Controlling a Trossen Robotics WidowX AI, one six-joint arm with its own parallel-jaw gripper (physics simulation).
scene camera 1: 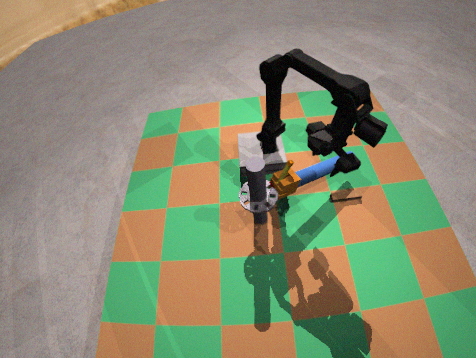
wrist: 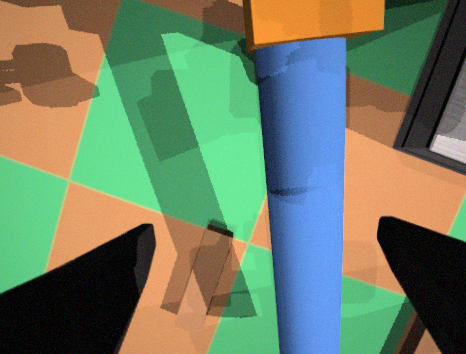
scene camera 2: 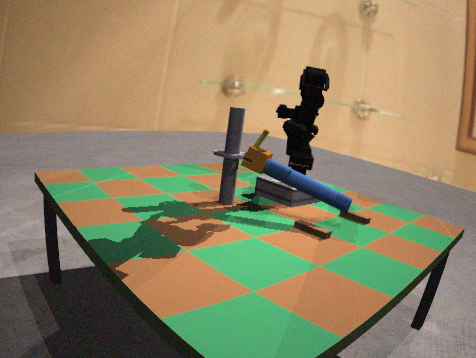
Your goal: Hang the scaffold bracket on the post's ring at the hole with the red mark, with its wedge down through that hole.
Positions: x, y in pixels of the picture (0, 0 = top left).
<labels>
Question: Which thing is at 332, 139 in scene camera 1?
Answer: The gripper.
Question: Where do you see a scaffold bracket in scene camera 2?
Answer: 259, 160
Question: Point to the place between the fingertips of the gripper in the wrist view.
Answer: At 265, 230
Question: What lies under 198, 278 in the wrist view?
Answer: A dark flat bar.
</labels>
